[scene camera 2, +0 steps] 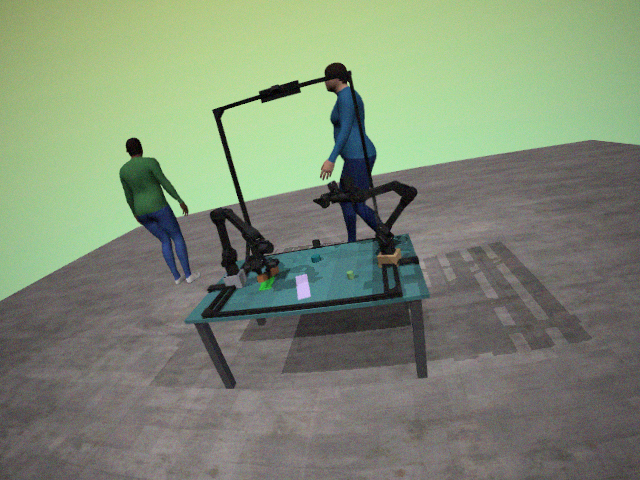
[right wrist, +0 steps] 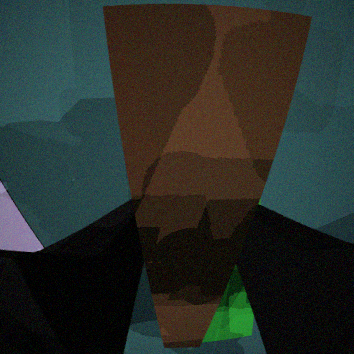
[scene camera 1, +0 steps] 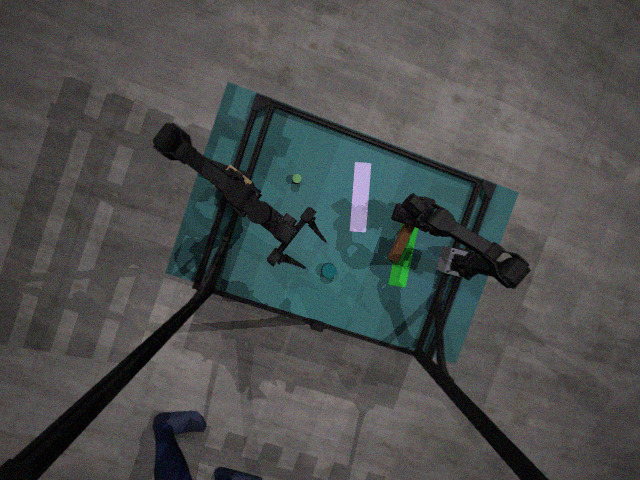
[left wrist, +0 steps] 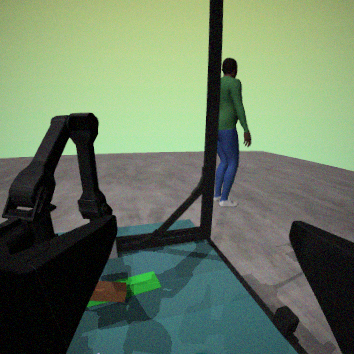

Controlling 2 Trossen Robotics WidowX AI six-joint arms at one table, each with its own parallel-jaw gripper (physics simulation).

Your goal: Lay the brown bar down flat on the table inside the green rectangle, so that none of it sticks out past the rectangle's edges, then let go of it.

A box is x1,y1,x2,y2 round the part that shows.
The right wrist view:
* right gripper: [0,199,353,353]
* brown bar: [102,3,311,347], held by the right gripper
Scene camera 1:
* left gripper: [265,207,326,268]
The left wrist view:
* left gripper: [0,214,353,353]
